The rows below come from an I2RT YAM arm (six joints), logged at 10 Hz.
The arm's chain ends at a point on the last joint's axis. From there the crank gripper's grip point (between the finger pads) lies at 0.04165 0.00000 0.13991 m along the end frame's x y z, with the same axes.
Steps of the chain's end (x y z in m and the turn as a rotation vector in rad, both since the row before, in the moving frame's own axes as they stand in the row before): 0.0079 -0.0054 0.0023 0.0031 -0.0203 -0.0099; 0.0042 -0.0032 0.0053 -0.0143 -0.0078 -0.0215; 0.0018 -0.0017 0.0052 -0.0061 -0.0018 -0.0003; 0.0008 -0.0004 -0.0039 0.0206 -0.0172 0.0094; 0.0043 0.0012 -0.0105 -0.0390 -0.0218 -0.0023; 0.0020 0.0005 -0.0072 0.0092 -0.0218 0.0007; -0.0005 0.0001 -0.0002 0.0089 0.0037 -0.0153; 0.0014 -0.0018 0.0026 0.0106 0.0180 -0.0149; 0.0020 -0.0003 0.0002 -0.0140 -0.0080 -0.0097; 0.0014 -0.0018 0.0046 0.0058 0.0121 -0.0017; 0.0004 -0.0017 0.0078 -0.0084 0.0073 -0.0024
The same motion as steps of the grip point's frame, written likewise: 0.0050 -0.0062 0.0031 0.0031 -0.0203 -0.0099; 0.0031 -0.0021 0.0056 -0.0143 -0.0078 -0.0215; 0.0015 -0.0009 0.0053 -0.0061 -0.0018 -0.0003; -0.0016 -0.0029 -0.0032 0.0206 -0.0172 0.0094; 0.0012 0.0066 -0.0097 -0.0390 -0.0218 -0.0023; -0.0011 -0.0008 -0.0063 0.0092 -0.0218 0.0007; 0.0000 -0.0018 -0.0004 0.0089 0.0037 -0.0153; 0.0039 -0.0039 0.0018 0.0106 0.0180 -0.0149; 0.0009 0.0013 0.0005 -0.0140 -0.0080 -0.0097; 0.0031 -0.0027 0.0041 0.0058 0.0121 -0.0017; 0.0014 -0.0006 0.0075 -0.0084 0.0073 -0.0024
